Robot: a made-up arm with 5 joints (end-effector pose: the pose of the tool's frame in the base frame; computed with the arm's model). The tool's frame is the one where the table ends.
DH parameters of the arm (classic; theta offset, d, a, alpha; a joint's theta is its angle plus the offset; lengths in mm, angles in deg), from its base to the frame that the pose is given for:
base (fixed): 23.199 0 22.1 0
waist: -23.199 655.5 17.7 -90
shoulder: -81.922 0 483.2 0
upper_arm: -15.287 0 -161.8 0
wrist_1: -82.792 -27.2 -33.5 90
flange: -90 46.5 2.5 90
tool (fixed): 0 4.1 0 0
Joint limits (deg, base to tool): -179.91..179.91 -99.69..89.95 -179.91..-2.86 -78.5..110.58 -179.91..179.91
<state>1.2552 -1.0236 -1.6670 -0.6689 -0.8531</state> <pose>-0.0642 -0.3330 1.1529 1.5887 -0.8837 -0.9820</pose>
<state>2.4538 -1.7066 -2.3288 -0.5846 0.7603</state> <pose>0.5449 -0.3811 0.7124 -2.4298 -1.2038 -1.0330</pose>
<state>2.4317 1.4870 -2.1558 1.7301 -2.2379</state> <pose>-0.4133 0.4109 0.4631 0.7825 1.0339 -2.2636</pose>
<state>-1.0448 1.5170 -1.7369 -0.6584 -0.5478</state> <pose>0.3051 -0.5361 0.4610 -0.8673 0.6540 -2.2312</pose>
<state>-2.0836 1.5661 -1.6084 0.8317 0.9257</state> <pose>-0.2599 -0.4238 0.3735 -0.9109 -1.8426 0.5474</pose>
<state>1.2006 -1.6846 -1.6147 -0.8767 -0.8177</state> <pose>-0.1618 -0.5321 0.8150 2.4180 -0.7575 -1.1988</pose>
